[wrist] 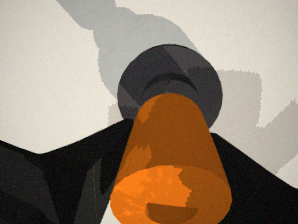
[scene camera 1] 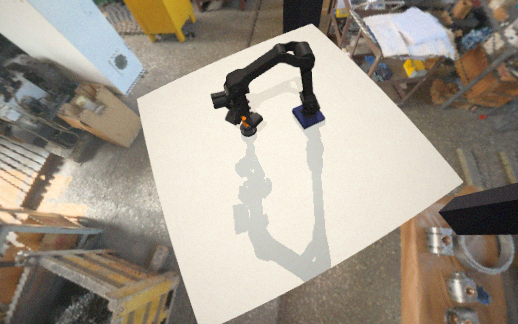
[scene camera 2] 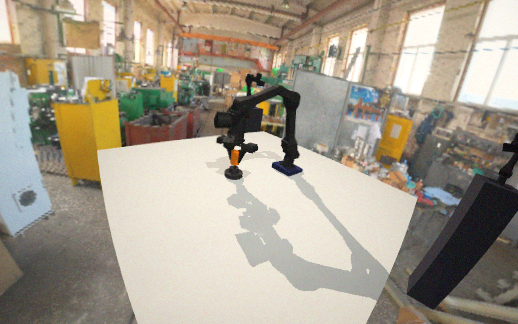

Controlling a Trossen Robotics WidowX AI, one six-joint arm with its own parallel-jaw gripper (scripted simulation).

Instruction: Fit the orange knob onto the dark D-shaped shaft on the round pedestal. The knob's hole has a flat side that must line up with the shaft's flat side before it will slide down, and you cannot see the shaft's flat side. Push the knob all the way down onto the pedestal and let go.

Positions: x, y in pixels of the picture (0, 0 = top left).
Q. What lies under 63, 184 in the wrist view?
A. My gripper.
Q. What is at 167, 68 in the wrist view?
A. A pedestal.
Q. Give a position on an orange knob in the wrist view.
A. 170, 162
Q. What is my gripper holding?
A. An orange knob.
